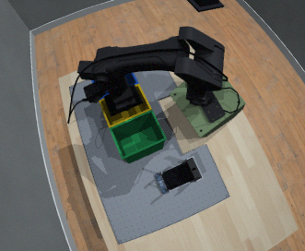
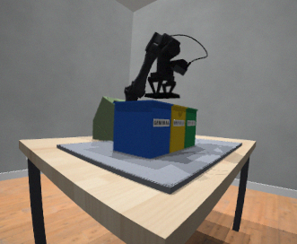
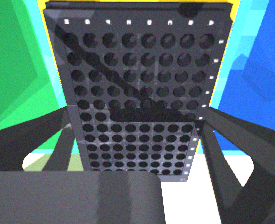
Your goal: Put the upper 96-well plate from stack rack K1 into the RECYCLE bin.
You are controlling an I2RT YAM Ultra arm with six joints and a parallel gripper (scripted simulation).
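Now: the black 96-well plate right at my hand. Round my hand: blue bin: 14 cm below, 13 cm to the right; then yellow recycle bin: 14 cm below; then green bin: 14 cm below, 13 cm to the left.
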